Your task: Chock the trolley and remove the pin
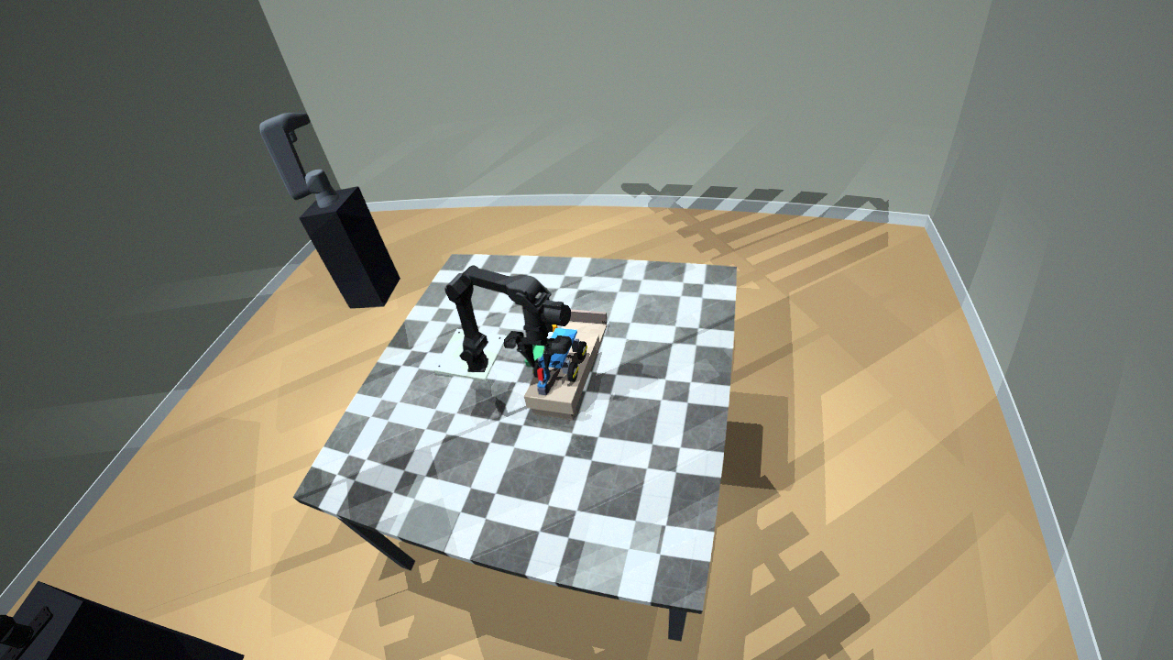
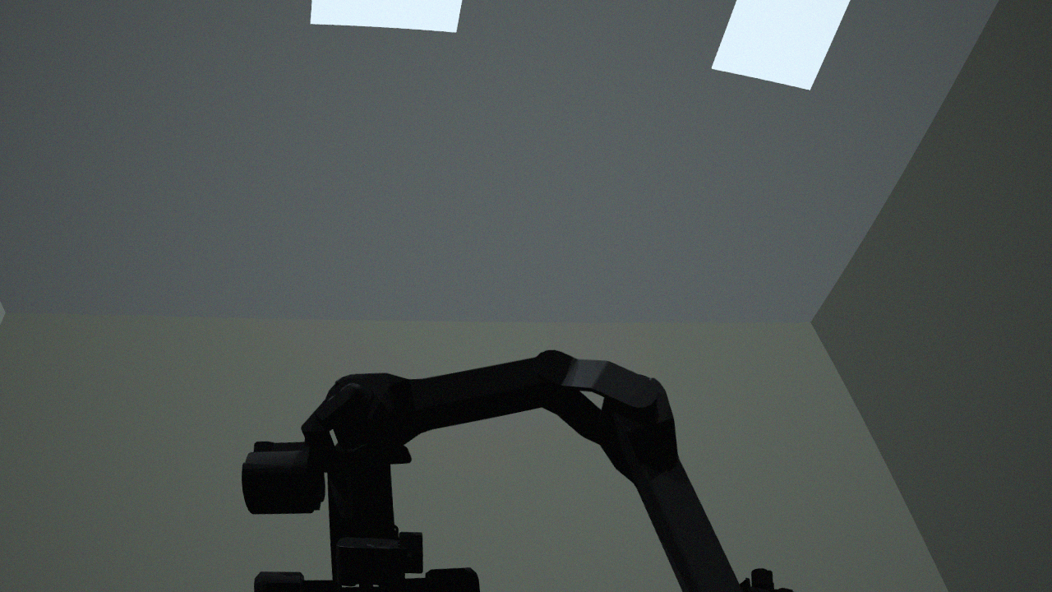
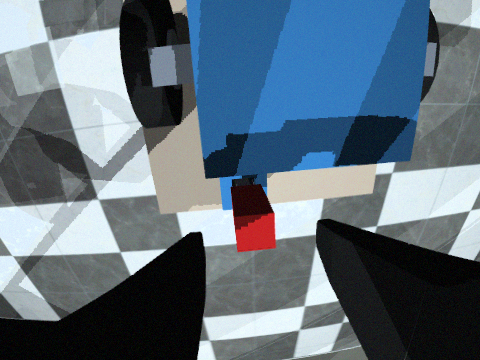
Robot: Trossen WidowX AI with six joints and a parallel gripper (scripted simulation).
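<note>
Right now the red-headed stop pin is 40 mm below my gripper tip and 10 mm to the right of it. From my gripper tip the other things lie so: yellow chock 200 mm to the left, 90 mm below, 10 mm behind; then blue-topped trolley 90 mm to the left, 60 mm below, 30 mm ahead.
</note>
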